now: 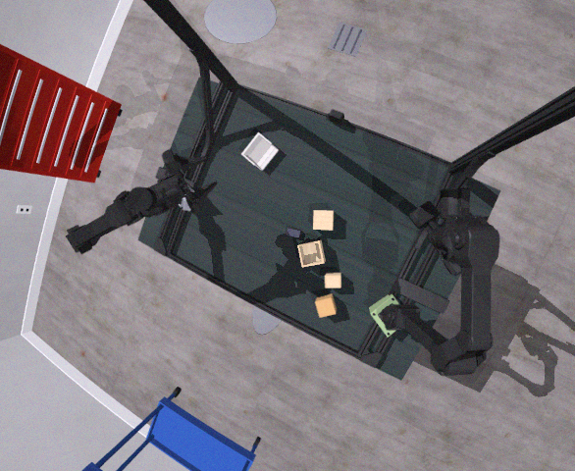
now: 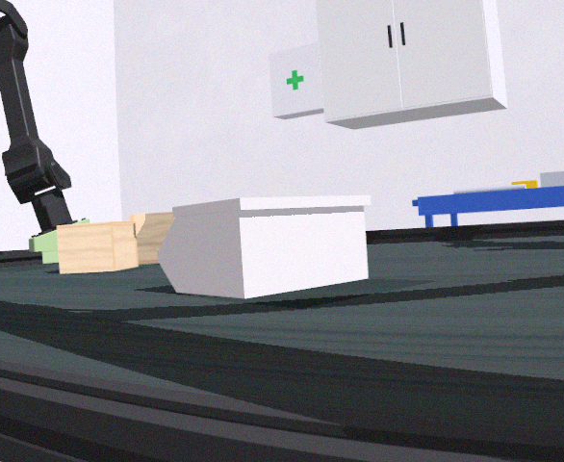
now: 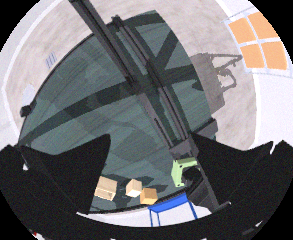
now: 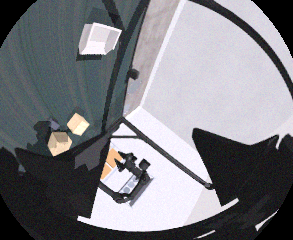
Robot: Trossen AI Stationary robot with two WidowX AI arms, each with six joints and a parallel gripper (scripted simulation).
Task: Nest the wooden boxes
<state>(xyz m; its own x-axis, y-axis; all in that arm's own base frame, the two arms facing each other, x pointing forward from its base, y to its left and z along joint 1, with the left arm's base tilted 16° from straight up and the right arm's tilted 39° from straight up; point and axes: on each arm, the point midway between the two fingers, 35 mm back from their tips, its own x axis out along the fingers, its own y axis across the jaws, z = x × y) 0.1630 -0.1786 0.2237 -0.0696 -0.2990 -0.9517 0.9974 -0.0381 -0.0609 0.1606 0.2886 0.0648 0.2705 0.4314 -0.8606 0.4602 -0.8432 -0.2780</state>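
Now: the dark purple block 38 cm to the right of my left hand, 21 cm below it and 20 cm ahead of it. From my left hand the other things lie so: orange block: 37 cm ahead, 19 cm below, 15 cm to the right; white bin: 62 cm to the right, 20 cm below.
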